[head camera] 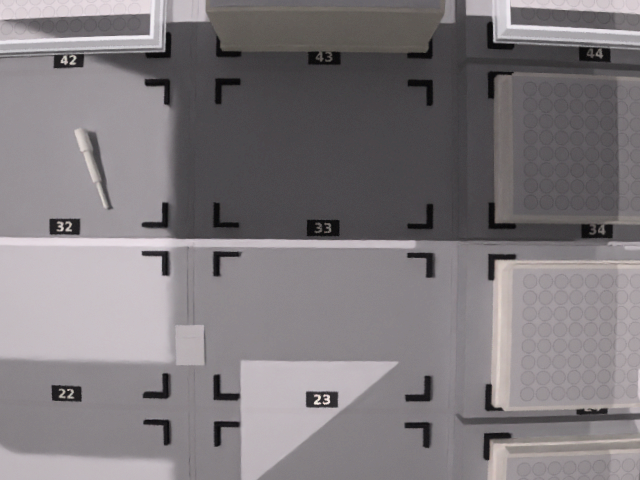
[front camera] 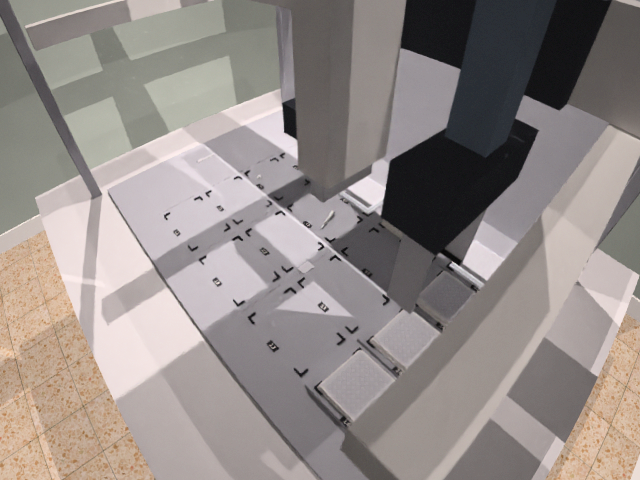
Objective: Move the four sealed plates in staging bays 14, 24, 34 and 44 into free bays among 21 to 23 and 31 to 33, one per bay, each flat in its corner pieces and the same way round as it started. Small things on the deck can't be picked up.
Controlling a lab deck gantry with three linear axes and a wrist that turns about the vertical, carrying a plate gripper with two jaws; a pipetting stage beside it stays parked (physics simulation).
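Frame: origin at the robot's base, x ahead, y left, z up, level; metres.
Seen in the pictures: gripper, fingertip midpoint: (front camera: 426, 278); robot's base at its link origin: (front camera: 165, 216).
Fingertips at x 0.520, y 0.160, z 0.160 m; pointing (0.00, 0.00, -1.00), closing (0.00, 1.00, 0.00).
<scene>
Pixels of each thing's top centre, then the offset from my fingertips to it. "pt": a spot on its surface instead.
- bay 14 at a spot on its surface: (head camera: 573, 469) pt dz -0.131, dx +0.016, dy -0.086 m
- bay 24 at a spot on its surface: (head camera: 573, 335) (front camera: 409, 336) pt dz -0.131, dx +0.012, dy -0.008 m
- bay 34 at a spot on its surface: (head camera: 573, 149) (front camera: 447, 296) pt dz -0.131, dx +0.011, dy +0.096 m
- Bay 33 at a spot on its surface: (head camera: 320, 155) pt dz -0.160, dx -0.130, dy +0.096 m
- bay 23 at a spot on its surface: (head camera: 320, 310) pt dz -0.160, dx -0.130, dy +0.000 m
- Bay 32 at a spot on its surface: (head camera: 41, 155) pt dz -0.160, dx -0.309, dy +0.097 m
- pale box at a spot on its surface: (head camera: 325, 28) pt dz -0.135, dx -0.128, dy +0.163 m
- small flat square at a spot on its surface: (head camera: 189, 345) (front camera: 305, 267) pt dz -0.159, dx -0.211, dy -0.022 m
- small pale piece at its top centre: (front camera: 258, 176) dz -0.156, dx -0.487, dy +0.069 m
My gripper (front camera: 431, 283) is open and empty, its jaws straddling a space above the deck near bays 33 and 34. The far jaw is partly hidden; the jaws do not show in the head view. Sealed plates sit in bay 14 (front camera: 356, 384) (head camera: 573, 469), bay 24 (front camera: 405, 338) (head camera: 573, 335) and bay 34 (front camera: 447, 297) (head camera: 573, 149). A white-rimmed plate (front camera: 485, 255) (head camera: 573, 35) is in bay 44, partly cut off or hidden. Bay 33 (head camera: 320, 155) and bay 23 (head camera: 320, 310) hold no plate. Bay 32 (head camera: 41, 155) has a pale, slim stepped piece (front camera: 327, 219) (head camera: 93, 167) lying in it.
A pale box (head camera: 325, 28) stands in bay 43, a white-rimmed plate (front camera: 368, 191) (head camera: 77, 42) in bay 42. A small flat square (front camera: 306, 267) (head camera: 189, 345) lies between bays 22 and 23. A small pale piece (front camera: 258, 177) lies in bay 31. A beige column (front camera: 346, 103) hangs left of my gripper.
</scene>
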